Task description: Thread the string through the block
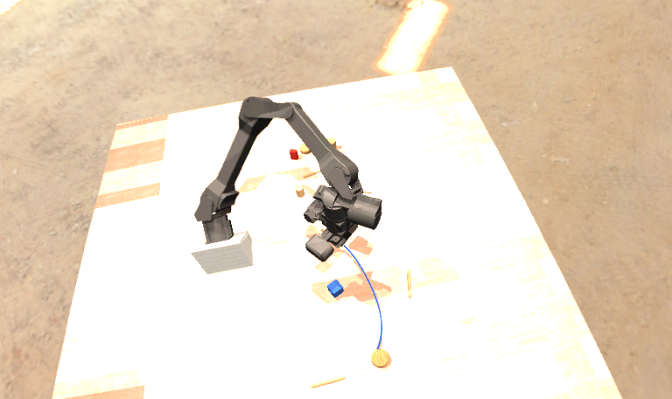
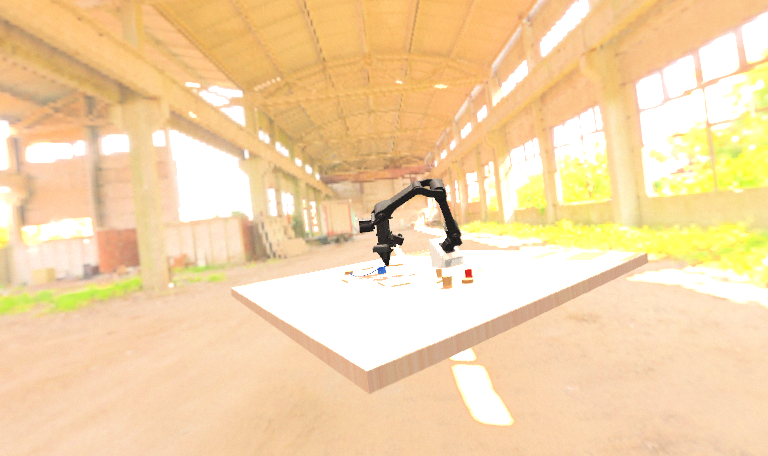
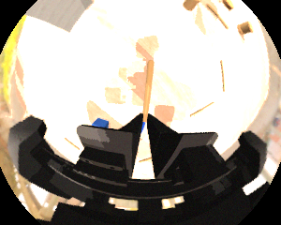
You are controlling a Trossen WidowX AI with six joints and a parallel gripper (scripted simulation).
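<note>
Now: the thin wooden stick 1 cm behind my gripper tip and 1 cm to the left of it. The rest, counted from my gripper tip: round wooden button: 2 cm ahead, 29 cm to the right, 4 cm below; then blue cube: 4 cm behind, 10 cm to the right, 3 cm below; then red cube: 8 cm behind, 37 cm to the left, 3 cm below.
</note>
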